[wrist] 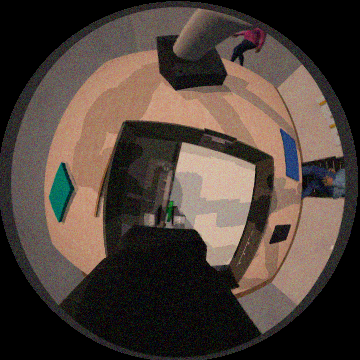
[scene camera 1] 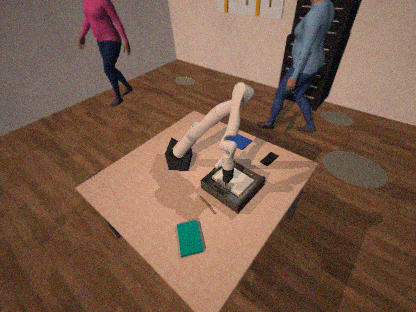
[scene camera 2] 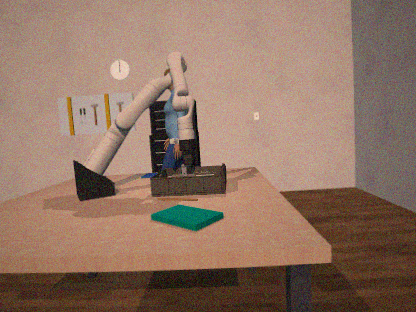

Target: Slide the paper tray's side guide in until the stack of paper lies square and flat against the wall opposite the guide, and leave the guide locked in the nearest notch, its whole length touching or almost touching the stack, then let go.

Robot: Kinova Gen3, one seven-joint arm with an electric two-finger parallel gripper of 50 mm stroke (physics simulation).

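Pixels of known places: gripper, fingertip midpoint: [wrist: 166,211] [scene camera 1: 224,183]; arm's base, link origin: [wrist: 187,50] [scene camera 1: 178,153] [scene camera 2: 93,171].
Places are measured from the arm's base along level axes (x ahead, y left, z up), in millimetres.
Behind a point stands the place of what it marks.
Note:
The dark paper tray [scene camera 1: 220,194] @(y 58, x 485, z -33 mm) [scene camera 2: 189,188] @(y 57, x 472, z -89 mm) [wrist: 264,200] @(y 323, x 319, z -50 mm) stands on the table. The white paper stack [scene camera 1: 244,184] @(y 262, x 482, z -77 mm) [wrist: 225,187] @(y 230, x 330, z -76 mm) lies flat in it, its far edge along the wall opposite the guide. The side guide [wrist: 164,186] @(y 123, x 378, z -97 mm) runs along the stack's other edge, with no clear gap visible in the wrist view; its lower end is hidden by the gripper. My gripper [scene camera 1: 226,185] @(y 145, x 412, z -59 mm) [scene camera 2: 184,170] @(y 145, x 412, z -59 mm) [wrist: 166,211] @(y 145, x 412, z -59 mm) points down into the tray, shut on the guide's latch, whose green part [wrist: 170,209] @(y 149, x 401, z -36 mm) shows between the fingers. Whether the guide sits in a notch is too small to tell.
A teal book [scene camera 1: 190,238] @(y -240, x 604, z -101 mm) [scene camera 2: 187,217] @(y -277, x 611, z -101 mm) [wrist: 61,192] @(y -200, x 564, z -101 mm) and a thin brown stick [scene camera 1: 208,204] @(y -26, x 464, z -112 mm) [scene camera 2: 175,199] @(y -31, x 445, z -115 mm) [wrist: 102,187] @(y -24, x 454, z -113 mm) lie beside the tray. A blue flat item [scene camera 1: 242,141] @(y 569, x 78, z -111 mm) [wrist: 289,155] @(y 516, x 61, z -111 mm) and a black phone-like slab [scene camera 1: 269,159] @(y 601, x 375, z -111 mm) [wrist: 280,234] @(y 598, x 373, z -111 mm) lie on the other side. Two people stand beyond the table.

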